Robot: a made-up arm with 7 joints.
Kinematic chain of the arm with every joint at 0, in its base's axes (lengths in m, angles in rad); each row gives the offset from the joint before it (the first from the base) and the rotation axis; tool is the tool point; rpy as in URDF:
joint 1: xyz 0 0 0.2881 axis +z
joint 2: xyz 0 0 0 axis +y
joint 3: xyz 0 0 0.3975 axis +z
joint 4: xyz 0.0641 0 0 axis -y
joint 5: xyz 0.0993 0 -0.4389 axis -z
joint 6: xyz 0 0 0 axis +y
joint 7: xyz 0.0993 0 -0.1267 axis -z
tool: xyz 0 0 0 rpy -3.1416 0 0
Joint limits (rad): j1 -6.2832..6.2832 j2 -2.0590..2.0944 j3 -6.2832..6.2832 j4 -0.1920..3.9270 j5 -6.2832..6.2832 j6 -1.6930..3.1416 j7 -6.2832..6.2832
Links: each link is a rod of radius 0.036 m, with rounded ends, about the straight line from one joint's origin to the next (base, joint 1, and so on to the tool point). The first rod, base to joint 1, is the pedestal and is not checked.
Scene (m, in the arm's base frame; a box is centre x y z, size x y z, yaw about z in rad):
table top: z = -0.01
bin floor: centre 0.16 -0.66 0 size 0.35 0.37 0.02 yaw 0.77
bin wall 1: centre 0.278 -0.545 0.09 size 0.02 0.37 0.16 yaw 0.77
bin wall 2: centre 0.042 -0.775 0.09 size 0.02 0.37 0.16 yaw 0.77
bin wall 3: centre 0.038 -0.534 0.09 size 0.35 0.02 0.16 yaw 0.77
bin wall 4: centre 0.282 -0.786 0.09 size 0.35 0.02 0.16 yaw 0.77
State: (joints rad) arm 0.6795 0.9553 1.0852 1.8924 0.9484 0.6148 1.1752
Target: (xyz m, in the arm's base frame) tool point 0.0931 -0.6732 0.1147
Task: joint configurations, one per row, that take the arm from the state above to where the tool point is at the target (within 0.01 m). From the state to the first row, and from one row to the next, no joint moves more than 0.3 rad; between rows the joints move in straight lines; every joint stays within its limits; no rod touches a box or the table.
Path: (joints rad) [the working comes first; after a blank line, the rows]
Joints at the target: -0.8941 0.7217 -0.4975 1.1286 1.0702 0.3548 1.1752
Straight joint move there: touches bin wall 1.

1: 0.4238 0.8648 0.8140 1.7546 0.9712 0.5663 1.1752
2: 0.1681 0.7743 0.5427 1.6168 0.9940 0.5177 1.1752
3: -0.0876 0.6838 0.2715 1.4790 1.0169 0.4692 1.1752
4: -0.3433 0.5933 0.0002 1.3411 1.0397 0.4207 1.1752
5: -0.5990 0.5027 -0.2710 1.2033 1.0625 0.3721 1.1752
6: -0.8547 0.4122 -0.5423 1.0655 1.0853 0.3236 1.1752
7: -0.8744 0.5670 -0.5199 1.0970 1.0777 0.3392 1.1752
8: -0.8941 0.7217 -0.4975 1.1286 1.0702 0.3548 1.1752

